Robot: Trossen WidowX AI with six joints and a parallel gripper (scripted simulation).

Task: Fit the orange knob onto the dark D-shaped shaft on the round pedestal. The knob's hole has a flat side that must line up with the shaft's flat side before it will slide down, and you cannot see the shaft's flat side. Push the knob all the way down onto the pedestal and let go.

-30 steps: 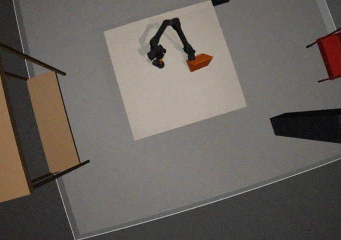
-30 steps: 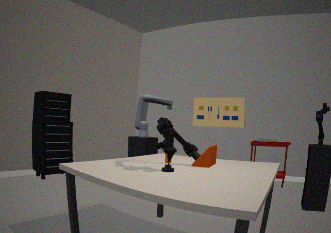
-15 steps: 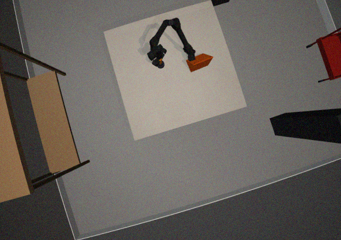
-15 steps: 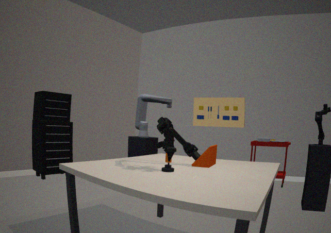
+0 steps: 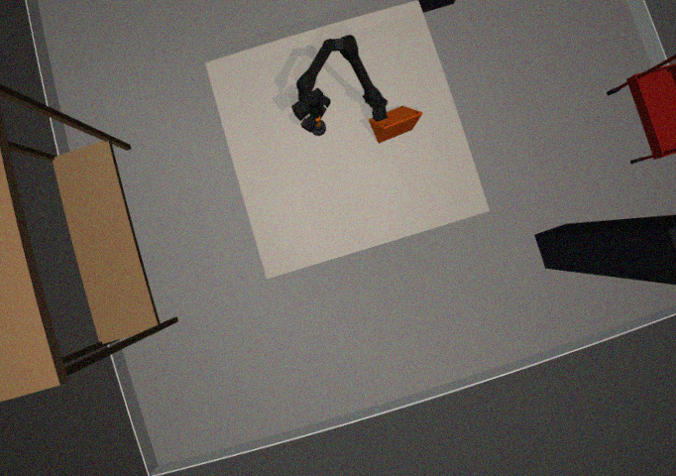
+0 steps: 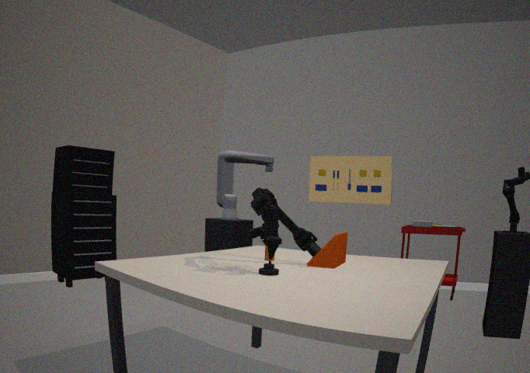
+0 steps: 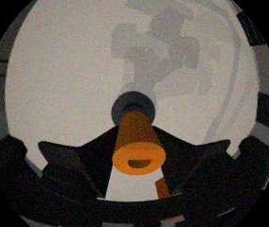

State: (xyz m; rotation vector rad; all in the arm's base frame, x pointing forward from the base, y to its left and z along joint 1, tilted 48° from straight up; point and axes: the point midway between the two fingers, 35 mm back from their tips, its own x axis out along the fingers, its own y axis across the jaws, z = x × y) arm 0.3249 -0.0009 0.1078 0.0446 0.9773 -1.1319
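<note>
Now: the orange knob 20 mm above my gripper tip. Round my gripper tip: dark round pedestal 40 mm below.
</note>
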